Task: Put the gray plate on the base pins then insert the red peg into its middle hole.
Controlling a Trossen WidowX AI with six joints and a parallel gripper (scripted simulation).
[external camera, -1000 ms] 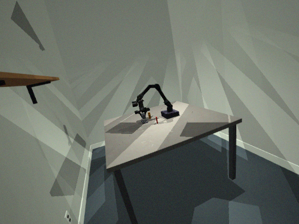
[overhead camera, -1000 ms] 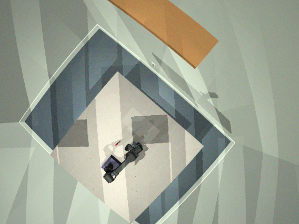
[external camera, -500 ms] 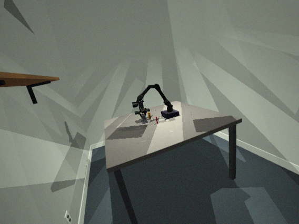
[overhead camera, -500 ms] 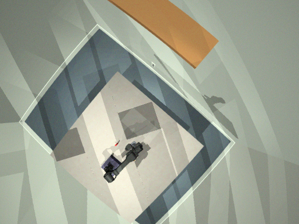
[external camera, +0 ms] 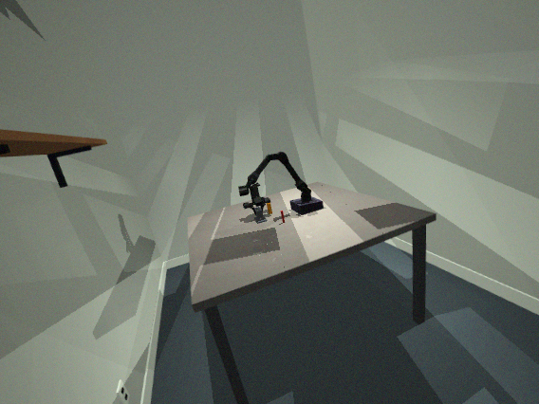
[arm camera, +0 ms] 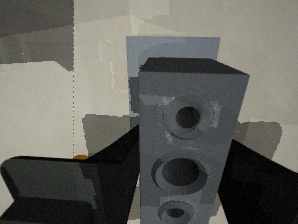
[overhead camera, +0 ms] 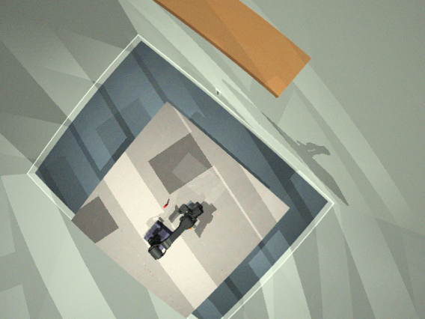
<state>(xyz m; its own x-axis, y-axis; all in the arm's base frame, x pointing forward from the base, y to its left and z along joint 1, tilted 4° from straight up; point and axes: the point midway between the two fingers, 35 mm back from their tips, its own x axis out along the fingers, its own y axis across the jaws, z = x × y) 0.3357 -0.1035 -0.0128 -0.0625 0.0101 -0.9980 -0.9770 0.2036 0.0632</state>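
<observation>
My gripper tip is now 3 cm below the gray plate. Round my gripper tip: red peg (19 cm to the left, 9 cm behind); then orange object (11 cm behind, 6 cm to the right).
</observation>
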